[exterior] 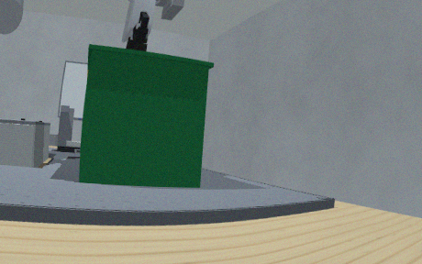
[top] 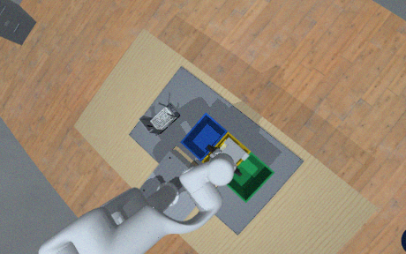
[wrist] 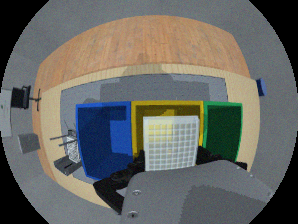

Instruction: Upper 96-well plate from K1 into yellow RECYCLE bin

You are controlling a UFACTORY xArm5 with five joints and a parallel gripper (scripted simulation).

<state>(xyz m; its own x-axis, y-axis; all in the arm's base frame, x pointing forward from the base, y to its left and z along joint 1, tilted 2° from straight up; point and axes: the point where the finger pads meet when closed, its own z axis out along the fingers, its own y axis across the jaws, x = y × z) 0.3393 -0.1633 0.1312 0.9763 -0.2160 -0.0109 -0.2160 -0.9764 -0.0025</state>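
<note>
The 96-well plate is 1 cm below my hand. The rest, counted from my hand: yellow bin 12 cm below; then green bin 3 cm behind, 13 cm to the right, 12 cm below; then blue bin 3 cm ahead, 13 cm to the left, 12 cm below.
</note>
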